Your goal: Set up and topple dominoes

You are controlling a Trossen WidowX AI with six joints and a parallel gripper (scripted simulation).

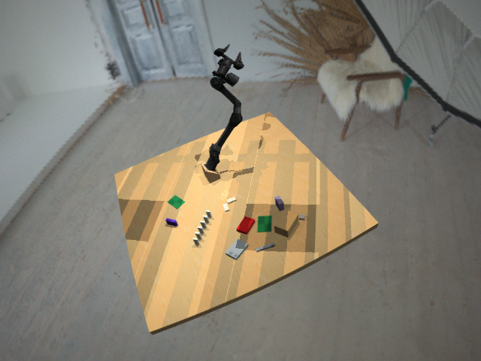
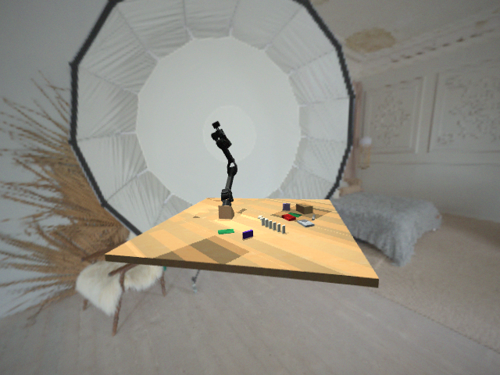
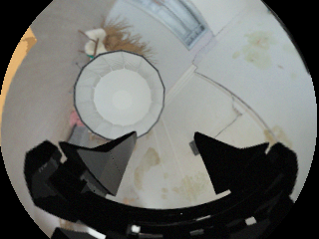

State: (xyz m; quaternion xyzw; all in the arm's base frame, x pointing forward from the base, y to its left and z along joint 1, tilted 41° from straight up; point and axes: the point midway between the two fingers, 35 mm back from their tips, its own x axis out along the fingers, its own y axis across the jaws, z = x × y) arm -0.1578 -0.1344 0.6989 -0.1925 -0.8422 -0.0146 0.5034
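My gripper tip is 69 cm above the lilac block, 59 cm short of it and 21 cm to the left of it. Round my gripper tip: red tile (71 cm below, 59 cm ahead, 43 cm to the right); then grey piece (73 cm ahead, 71 cm below, 16 cm to the right); then brown box (73 cm ahead, 69 cm below, 26 cm to the right).
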